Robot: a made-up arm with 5 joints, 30 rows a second.
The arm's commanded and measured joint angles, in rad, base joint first. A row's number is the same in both.
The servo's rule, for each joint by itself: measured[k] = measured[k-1] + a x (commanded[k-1-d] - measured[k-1]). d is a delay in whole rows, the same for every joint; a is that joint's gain. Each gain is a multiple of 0.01, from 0.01 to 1. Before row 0 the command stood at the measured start. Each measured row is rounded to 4 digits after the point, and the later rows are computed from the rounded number. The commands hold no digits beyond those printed.
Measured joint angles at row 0:
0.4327, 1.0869, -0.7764, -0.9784, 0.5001
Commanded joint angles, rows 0 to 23:
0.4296, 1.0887, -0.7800, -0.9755, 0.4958
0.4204, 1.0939, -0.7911, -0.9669, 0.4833
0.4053, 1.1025, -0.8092, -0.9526, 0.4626
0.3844, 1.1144, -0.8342, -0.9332, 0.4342
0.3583, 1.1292, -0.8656, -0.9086, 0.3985
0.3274, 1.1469, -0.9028, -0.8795, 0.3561
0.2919, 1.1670, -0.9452, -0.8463, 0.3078
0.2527, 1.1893, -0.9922, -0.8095, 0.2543
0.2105, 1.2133, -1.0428, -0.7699, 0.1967
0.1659, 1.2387, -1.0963, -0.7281, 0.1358
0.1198, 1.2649, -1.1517, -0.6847, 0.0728
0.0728, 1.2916, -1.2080, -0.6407, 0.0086
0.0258, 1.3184, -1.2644, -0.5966, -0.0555
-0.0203, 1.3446, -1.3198, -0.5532, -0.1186
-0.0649, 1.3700, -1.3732, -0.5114, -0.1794
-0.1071, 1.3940, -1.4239, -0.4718, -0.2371
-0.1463, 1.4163, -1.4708, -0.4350, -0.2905
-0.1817, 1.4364, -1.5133, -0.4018, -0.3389
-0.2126, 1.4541, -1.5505, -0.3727, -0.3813
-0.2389, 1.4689, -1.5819, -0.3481, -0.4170
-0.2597, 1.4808, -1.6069, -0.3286, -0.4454
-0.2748, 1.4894, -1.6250, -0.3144, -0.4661
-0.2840, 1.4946, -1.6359, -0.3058, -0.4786
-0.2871, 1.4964, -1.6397, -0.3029, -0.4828
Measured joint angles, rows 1 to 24:
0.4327, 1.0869, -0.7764, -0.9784, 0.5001
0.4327, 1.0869, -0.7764, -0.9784, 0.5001
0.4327, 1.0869, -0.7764, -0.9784, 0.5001
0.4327, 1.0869, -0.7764, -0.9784, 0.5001
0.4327, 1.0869, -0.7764, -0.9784, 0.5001
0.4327, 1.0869, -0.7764, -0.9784, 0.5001
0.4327, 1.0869, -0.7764, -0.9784, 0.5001
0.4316, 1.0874, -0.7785, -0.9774, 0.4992
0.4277, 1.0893, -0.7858, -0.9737, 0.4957
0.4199, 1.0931, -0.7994, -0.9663, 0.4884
0.4075, 1.0993, -0.8196, -0.9547, 0.4765
0.3903, 1.1080, -0.8463, -0.9386, 0.4593
0.3683, 1.1193, -0.8791, -0.9179, 0.4366
0.3416, 1.1331, -0.9174, -0.8928, 0.4083
0.3105, 1.1494, -0.9608, -0.8636, 0.3744
0.2755, 1.1679, -1.0084, -0.8308, 0.3353
0.2371, 1.1884, -1.0594, -0.7949, 0.2914
0.1960, 1.2106, -1.1129, -0.7563, 0.2433
0.1529, 1.2341, -1.1681, -0.7158, 0.1917
0.1084, 1.2585, -1.2240, -0.6741, 0.1373
0.0634, 1.2835, -1.2796, -0.6318, 0.0810
0.0185, 1.3086, -1.3339, -0.5897, 0.0237
-0.0255, 1.3334, -1.3861, -0.5484, -0.0337
-0.0678, 1.3574, -1.4352, -0.5087, -0.0902
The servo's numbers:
d 7
a 0.35 0.29 0.58 0.35 0.22

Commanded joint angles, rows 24 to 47:
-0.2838, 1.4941, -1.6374, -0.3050, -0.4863
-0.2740, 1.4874, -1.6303, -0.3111, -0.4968
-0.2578, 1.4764, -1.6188, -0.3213, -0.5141
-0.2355, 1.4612, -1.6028, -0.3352, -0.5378
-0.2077, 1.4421, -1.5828, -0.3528, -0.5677
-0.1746, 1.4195, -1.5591, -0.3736, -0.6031
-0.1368, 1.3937, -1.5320, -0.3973, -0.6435
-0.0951, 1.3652, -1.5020, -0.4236, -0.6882
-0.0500, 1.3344, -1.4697, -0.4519, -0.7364
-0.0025, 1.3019, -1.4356, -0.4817, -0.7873
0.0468, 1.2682, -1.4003, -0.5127, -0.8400
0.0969, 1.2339, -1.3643, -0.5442, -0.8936
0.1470, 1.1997, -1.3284, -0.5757, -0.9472
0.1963, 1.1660, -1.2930, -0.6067, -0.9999
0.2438, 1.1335, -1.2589, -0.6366, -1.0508
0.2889, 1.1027, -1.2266, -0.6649, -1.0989
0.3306, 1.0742, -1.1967, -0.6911, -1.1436
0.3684, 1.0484, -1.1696, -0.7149, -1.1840
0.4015, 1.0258, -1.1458, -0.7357, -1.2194
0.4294, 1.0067, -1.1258, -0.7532, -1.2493
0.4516, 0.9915, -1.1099, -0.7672, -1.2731
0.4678, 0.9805, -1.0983, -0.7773, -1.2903
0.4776, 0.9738, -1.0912, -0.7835, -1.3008
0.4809, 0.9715, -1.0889, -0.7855, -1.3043
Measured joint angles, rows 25 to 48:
-0.1077, 1.3803, -1.4805, -0.4713, -0.1449
-0.1444, 1.4017, -1.5211, -0.4368, -0.1969
-0.1775, 1.4212, -1.5564, -0.4058, -0.2453
-0.2063, 1.4385, -1.5857, -0.3788, -0.2893
-0.2303, 1.4533, -1.6085, -0.3563, -0.3282
-0.2491, 1.4653, -1.6244, -0.3386, -0.3613
-0.2624, 1.4743, -1.6333, -0.3261, -0.3880
-0.2699, 1.4800, -1.6357, -0.3187, -0.4096
-0.2713, 1.4821, -1.6326, -0.3160, -0.4288
-0.2666, 1.4804, -1.6246, -0.3179, -0.4476
-0.2557, 1.4748, -1.6120, -0.3240, -0.4674
-0.2389, 1.4653, -1.5951, -0.3341, -0.4895
-0.2164, 1.4520, -1.5742, -0.3479, -0.5145
-0.1885, 1.4351, -1.5497, -0.3652, -0.5429
-0.1558, 1.4148, -1.5220, -0.3856, -0.5749
-0.1188, 1.3915, -1.4917, -0.4088, -0.6104
-0.0781, 1.3655, -1.4592, -0.4343, -0.6493
-0.0344, 1.3373, -1.4250, -0.4617, -0.6913
0.0116, 1.3073, -1.3898, -0.4906, -0.7358
0.0590, 1.2761, -1.3542, -0.5204, -0.7823
0.1071, 1.2442, -1.3187, -0.5506, -0.8302
0.1549, 1.2121, -1.2840, -0.5807, -0.8787
0.2018, 1.1804, -1.2507, -0.6102, -0.9271
0.2469, 1.1496, -1.2194, -0.6385, -0.9747

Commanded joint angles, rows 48 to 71:
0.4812, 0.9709, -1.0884, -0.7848, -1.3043
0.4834, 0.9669, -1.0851, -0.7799, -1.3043
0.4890, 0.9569, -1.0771, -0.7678, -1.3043
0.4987, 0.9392, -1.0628, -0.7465, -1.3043
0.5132, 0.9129, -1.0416, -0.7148, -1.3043
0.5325, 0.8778, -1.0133, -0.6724, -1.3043
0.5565, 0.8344, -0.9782, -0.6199, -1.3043
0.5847, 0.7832, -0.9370, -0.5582, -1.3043
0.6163, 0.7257, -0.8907, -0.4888, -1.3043
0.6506, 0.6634, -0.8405, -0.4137, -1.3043
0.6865, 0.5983, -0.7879, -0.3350, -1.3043
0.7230, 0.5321, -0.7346, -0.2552, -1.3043
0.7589, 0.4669, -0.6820, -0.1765, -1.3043
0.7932, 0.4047, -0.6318, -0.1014, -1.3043
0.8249, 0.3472, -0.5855, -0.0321, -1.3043
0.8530, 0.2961, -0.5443, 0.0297, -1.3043
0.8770, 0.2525, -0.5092, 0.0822, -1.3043
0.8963, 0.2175, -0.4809, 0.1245, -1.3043
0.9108, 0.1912, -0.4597, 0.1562, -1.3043
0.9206, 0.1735, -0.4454, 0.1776, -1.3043
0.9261, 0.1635, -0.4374, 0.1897, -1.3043
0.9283, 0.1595, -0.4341, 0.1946, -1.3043
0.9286, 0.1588, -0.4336, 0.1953, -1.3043
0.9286, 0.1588, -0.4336, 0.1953, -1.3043
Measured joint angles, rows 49 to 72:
0.2894, 1.1203, -1.1905, -0.6652, -1.0207
0.3286, 1.0929, -1.1646, -0.6899, -1.0644
0.3639, 1.0679, -1.1421, -0.7121, -1.1051
0.3946, 1.0457, -1.1234, -0.7314, -1.1421
0.4202, 1.0268, -1.1088, -0.7475, -1.1747
0.4403, 1.0114, -1.0986, -0.7601, -1.2024
0.4545, 0.9998, -1.0930, -0.7690, -1.2248
0.4638, 0.9914, -1.0903, -0.7745, -1.2423
0.4707, 0.9843, -1.0873, -0.7764, -1.2559
0.4771, 0.9764, -1.0814, -0.7734, -1.2665
0.4847, 0.9656, -1.0706, -0.7640, -1.2748
0.4947, 0.9503, -1.0538, -0.7468, -1.2813
0.5079, 0.9293, -1.0303, -0.7208, -1.2864
0.5249, 0.9018, -1.0001, -0.6855, -1.2903
0.5458, 0.8674, -0.9635, -0.6409, -1.2934
0.5705, 0.8263, -0.9213, -0.5877, -1.2958
0.5985, 0.7791, -0.8744, -0.5268, -1.2977
0.6293, 0.7267, -0.8242, -0.4597, -1.2992
0.6621, 0.6703, -0.7722, -0.3881, -1.3003
0.6960, 0.6113, -0.7199, -0.3140, -1.3012
0.7300, 0.5514, -0.6688, -0.2396, -1.3019
0.7632, 0.4922, -0.6205, -0.1670, -1.3024
0.7946, 0.4353, -0.5763, -0.0982, -1.3028
0.8234, 0.3823, -0.5374, -0.0351, -1.3031

